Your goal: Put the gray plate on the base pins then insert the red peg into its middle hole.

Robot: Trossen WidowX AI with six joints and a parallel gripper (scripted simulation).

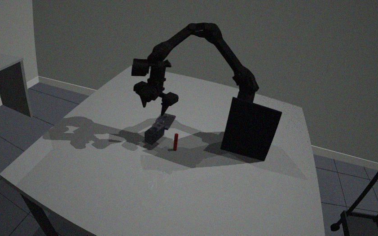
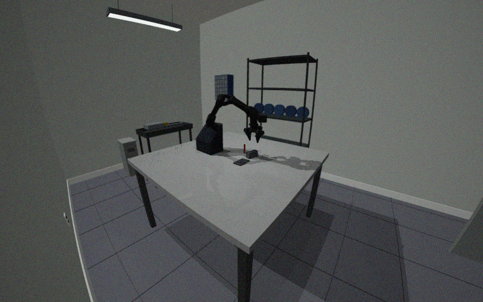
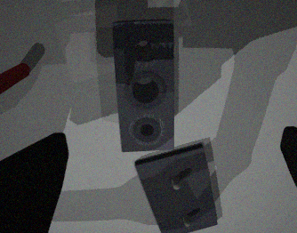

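My gripper tip is 10 mm past the gray plate and 100 mm above it. The rest, counted from my gripper tip: red peg 120 mm behind, 20 mm to the left, 90 mm below.
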